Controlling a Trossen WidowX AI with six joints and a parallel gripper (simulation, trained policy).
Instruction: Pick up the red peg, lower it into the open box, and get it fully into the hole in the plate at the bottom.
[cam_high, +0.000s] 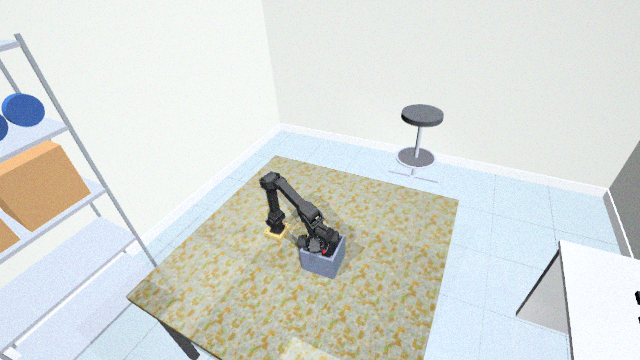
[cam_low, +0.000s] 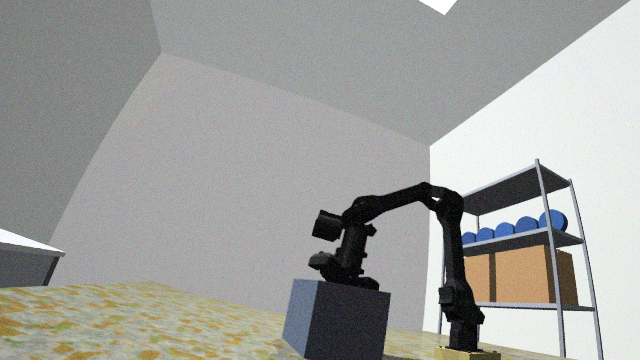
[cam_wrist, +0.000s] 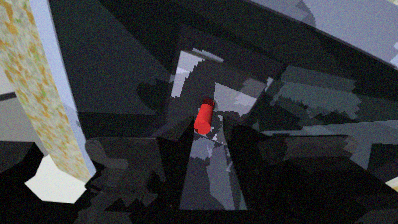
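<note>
Right now my gripper tip is 2 cm above the red peg. Also, from my gripper tip: plate 1 cm ahead, 4 cm below.
</note>
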